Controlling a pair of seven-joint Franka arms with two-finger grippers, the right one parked.
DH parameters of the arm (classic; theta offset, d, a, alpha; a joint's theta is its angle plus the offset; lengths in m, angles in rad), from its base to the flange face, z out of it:
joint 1: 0 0.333 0 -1.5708
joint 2: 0 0 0 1.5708
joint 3: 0 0.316 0.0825 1.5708
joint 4: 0 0 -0.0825 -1.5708
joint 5: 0 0.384 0 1.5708
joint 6: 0 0 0.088 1.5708
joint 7: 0 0.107 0 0
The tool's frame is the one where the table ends.
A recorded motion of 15 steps. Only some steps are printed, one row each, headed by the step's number.
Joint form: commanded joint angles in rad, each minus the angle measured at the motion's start. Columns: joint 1, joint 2, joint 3, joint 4, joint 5, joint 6, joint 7.
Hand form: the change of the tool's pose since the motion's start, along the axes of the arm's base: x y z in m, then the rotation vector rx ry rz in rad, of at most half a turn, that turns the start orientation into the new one. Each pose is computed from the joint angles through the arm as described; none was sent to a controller.
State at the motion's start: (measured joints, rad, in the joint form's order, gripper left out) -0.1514 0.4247 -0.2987 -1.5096 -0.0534 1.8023 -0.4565
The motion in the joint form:
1: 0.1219 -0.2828 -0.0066 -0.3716 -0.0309 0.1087 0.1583
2: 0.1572 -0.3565 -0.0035 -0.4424 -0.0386 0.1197 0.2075
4: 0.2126 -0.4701 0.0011 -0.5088 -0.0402 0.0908 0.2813
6: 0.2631 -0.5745 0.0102 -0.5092 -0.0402 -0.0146 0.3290
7: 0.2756 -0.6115 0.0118 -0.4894 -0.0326 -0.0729 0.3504
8: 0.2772 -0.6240 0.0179 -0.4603 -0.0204 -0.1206 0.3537
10: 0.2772 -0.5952 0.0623 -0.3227 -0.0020 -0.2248 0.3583
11: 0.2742 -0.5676 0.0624 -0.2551 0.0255 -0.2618 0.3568
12: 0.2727 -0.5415 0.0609 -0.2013 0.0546 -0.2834 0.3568
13: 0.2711 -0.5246 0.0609 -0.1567 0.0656 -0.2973 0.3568
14: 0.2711 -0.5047 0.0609 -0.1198 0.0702 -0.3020 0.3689
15: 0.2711 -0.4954 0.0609 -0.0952 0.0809 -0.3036 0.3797
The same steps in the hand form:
1: -0.0585 0.0769 0.0075 0.0220 -0.0421 -0.0431
2: -0.0721 0.1006 0.0161 0.0277 -0.0606 -0.0510
4: -0.0923 0.1355 0.0424 0.0464 -0.0861 -0.0665
6: -0.1132 0.1660 0.0858 0.0684 -0.0874 -0.0616
7: -0.1225 0.1727 0.1081 0.0822 -0.0877 -0.0747
8: -0.1262 0.1768 0.1241 0.0958 -0.0830 -0.0766
10: -0.1159 0.1994 0.1680 0.0978 -0.0891 -0.0483
11: -0.1088 0.2006 0.1833 0.1182 -0.0948 -0.0550
12: -0.1015 0.2024 0.1939 0.1405 -0.1038 -0.0610
13: -0.0967 0.2029 0.2051 0.1461 -0.1188 -0.0626
14: -0.0904 0.2037 0.2119 0.1436 -0.1320 -0.0742
15: -0.0872 0.2051 0.2185 0.1498 -0.1469 -0.0845

